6 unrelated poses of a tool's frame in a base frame.
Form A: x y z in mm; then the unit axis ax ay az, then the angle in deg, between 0 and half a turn.
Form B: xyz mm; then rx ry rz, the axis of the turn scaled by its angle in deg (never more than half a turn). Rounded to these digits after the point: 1 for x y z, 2 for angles.
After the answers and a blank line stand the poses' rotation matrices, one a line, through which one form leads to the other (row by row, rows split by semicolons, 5 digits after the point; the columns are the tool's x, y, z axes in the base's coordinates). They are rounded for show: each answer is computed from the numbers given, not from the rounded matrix.
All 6 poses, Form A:
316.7 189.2 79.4 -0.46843 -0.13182 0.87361 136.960
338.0 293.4 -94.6 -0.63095 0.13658 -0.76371 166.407
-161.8 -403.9 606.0 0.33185 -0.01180 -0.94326 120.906
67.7 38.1 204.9 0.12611 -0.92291 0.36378 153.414
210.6 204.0 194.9 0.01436 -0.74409 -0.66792 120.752
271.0 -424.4 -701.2 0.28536 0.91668 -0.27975 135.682
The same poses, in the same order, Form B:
316.7 189.2 79.4 -64.16 -18.05 119.65
338.0 293.4 -94.6 -104.99 22.73 -127.09
-161.8 -403.9 606.0 40.12 -1.43 -114.05
67.7 38.1 204.9 19.35 -141.59 55.81
210.6 204.0 194.9 1.73 -89.85 -80.65
271.0 -424.4 -701.2 38.72 124.38 -37.96

-0.35108 -0.48937 -0.79829; 0.70313 -0.70080 0.12038; -0.61835 -0.51904 0.59012
-0.18695 0.00955 0.98232; -0.34942 -0.93520 -0.05740; 0.91812 -0.35398 0.17817
-0.34694 0.80340 -0.48392; -0.81525 -0.51342 -0.26788; -0.46367 0.30158 0.83310
-0.86414 -0.38328 -0.32614; -0.05766 0.71920 -0.69241; 0.49994 -0.57953 -0.64359
-0.51101 0.55786 -0.65396; -0.59015 0.32546 0.73878; 0.62497 0.76346 0.16291
-0.57578 0.64419 0.50349; 0.25330 0.72605 -0.63929; -0.77738 -0.24056 -0.58122

